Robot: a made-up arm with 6 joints.
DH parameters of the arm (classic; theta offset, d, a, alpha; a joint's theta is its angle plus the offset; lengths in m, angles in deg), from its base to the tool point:
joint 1: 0 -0.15 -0.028 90
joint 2: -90 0.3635 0.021 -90
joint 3: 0 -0.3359 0.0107 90
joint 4: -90 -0.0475 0.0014 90
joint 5: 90 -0.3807 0.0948 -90
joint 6: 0 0.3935 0.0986 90
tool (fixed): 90 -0.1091 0 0
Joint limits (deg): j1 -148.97..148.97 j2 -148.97..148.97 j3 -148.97..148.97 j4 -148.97..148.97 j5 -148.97..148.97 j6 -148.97..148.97
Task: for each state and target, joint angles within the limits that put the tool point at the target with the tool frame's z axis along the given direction. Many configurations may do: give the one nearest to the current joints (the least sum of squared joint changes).
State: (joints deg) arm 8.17 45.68 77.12 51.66 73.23 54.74
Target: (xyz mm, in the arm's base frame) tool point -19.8 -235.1 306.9 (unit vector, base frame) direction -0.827 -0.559 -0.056
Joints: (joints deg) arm -6.43 20.54 78.43 80.94 98.18 34.06
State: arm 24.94 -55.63 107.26 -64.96 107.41 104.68
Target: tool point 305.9 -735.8 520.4 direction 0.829 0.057 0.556
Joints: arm 31.06 -103.65 144.42 -103.20 147.52 129.59
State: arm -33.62 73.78 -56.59 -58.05 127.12 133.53
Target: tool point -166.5 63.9 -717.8 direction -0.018 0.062 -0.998
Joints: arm 16.76 65.48 -70.97 -107.04 140.81 147.78
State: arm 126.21 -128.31 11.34 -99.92 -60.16 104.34
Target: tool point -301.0 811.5 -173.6 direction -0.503 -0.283 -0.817
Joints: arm 148.97 -148.78 -28.32 -142.65 -93.11 132.25
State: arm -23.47 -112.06 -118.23 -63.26 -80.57 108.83
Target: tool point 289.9 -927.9 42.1 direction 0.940 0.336 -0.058
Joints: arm -30.88 -145.02 -96.37 -81.80 -57.73 112.26
